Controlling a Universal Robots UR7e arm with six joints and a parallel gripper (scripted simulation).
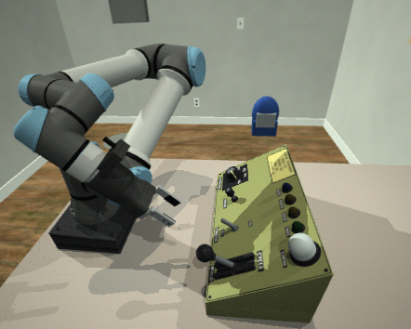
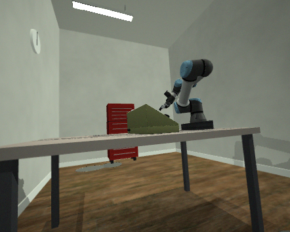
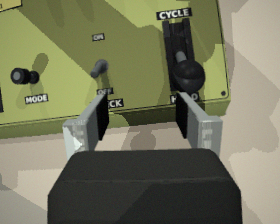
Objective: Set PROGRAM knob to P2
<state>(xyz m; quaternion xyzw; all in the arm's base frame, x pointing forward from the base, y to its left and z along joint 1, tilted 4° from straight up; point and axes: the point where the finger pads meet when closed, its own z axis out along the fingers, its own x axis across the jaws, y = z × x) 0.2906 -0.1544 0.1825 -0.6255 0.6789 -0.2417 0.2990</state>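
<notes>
Now: the mode knob 14 cm ahead of my hand, 19 cm to the left of it and 11 cm below it. The rest, counted from my hand: olive console (18 cm ahead, 13 cm to the left, 14 cm below); check toggle (14 cm ahead, 7 cm to the left, 12 cm below); ball-handled lever (12 cm ahead, 5 cm to the right, 11 cm below).
</notes>
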